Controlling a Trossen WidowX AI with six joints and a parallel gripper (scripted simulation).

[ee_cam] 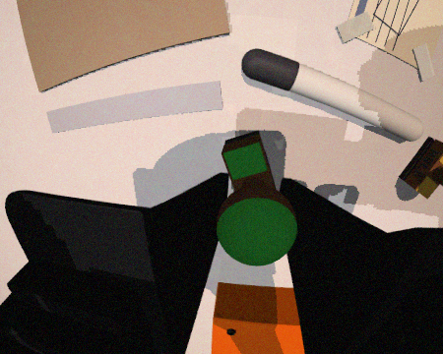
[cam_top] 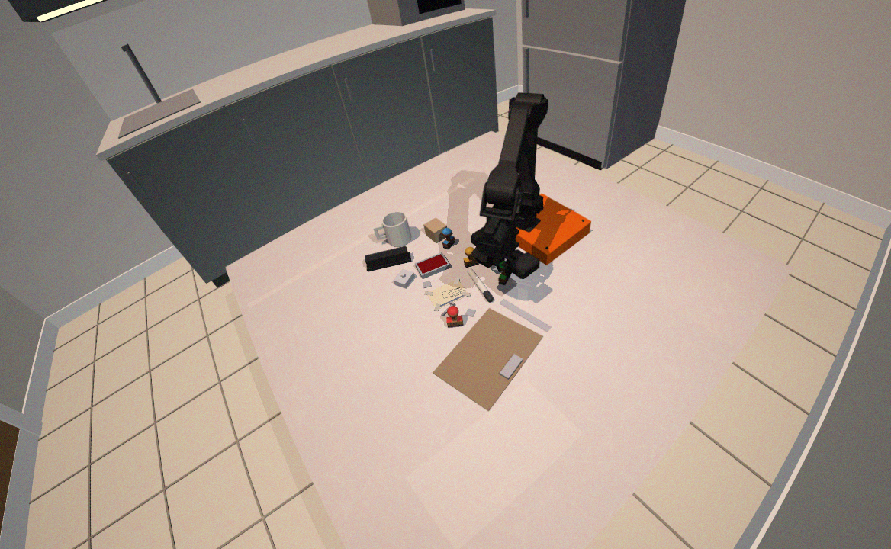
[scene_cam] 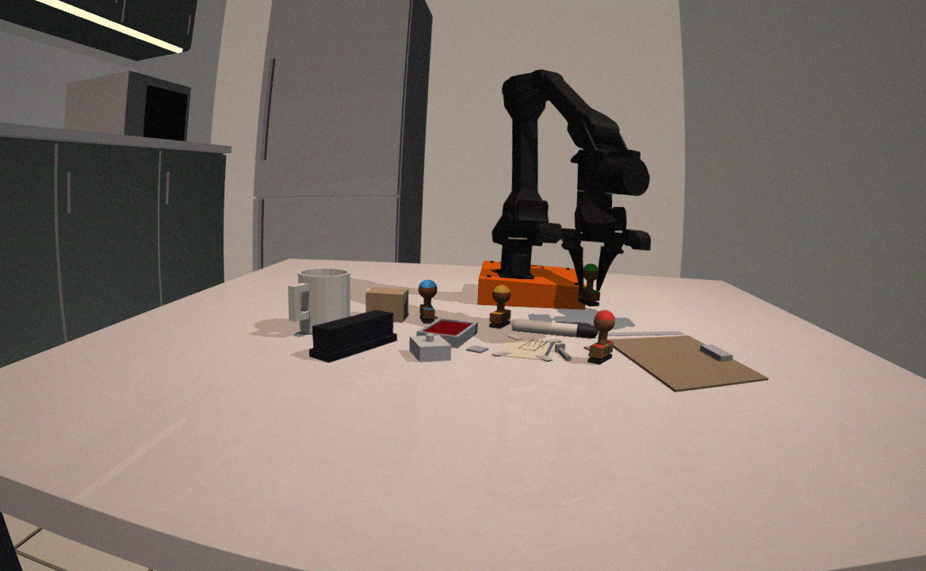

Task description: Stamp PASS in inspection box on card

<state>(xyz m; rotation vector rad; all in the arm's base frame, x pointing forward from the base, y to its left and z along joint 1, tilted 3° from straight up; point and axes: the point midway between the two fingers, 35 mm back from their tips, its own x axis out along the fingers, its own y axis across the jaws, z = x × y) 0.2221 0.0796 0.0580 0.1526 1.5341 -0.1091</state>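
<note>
Now: gripper tip 220 mm to the left of the red ink pad, 60 mm above it and 50 mm short of it. The rest, counted from my gripper tip: green-knobbed stamp: right at my gripper tip; yellow-knobbed stamp: 140 mm to the right, 40 mm below, 20 mm behind; marker: 50 mm below, 40 mm to the right, 40 mm ahead.
</note>
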